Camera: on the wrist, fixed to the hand. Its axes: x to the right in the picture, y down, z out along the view.
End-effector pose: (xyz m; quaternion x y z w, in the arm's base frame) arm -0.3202 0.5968 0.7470 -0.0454 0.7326 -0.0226 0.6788
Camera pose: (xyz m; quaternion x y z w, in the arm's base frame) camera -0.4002 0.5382 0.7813 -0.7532 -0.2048 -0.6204 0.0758
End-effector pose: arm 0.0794 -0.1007 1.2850 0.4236 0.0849 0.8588 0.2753
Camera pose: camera 0.0488 -0.0566 1.1948 0.0395 0.3188 -0.3868 0.8644
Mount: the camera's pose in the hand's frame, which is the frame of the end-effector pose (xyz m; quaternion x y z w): -0.0224 -0.0587 -0.0841 0.0487 0.1834 0.9805 0.0504
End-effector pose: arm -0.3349 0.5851 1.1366 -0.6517 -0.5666 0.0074 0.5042
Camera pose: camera -0.3370 0.5050 1.2044 -0.5652 0.7033 0.4028 0.1538
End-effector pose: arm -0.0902 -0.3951 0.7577 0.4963 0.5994 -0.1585 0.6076
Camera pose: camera -0.1896 -0.3642 0.7711 0.6714 -0.3527 0.6497 0.0519
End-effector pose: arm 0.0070 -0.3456 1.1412 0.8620 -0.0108 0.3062 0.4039
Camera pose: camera -0.0392 -0.2521 1.1296 0.0036 0.7568 -0.5701 0.3199
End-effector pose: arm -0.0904 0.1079 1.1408 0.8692 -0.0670 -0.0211 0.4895
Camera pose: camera -0.0984 0.2123 1.1338 0.0058 -0.7669 0.6416 0.0153
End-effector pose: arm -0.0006 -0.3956 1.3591 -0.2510 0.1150 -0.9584 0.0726
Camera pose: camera -0.0279 -0.3192 1.2925 0.2794 0.2185 -0.0288 0.9345
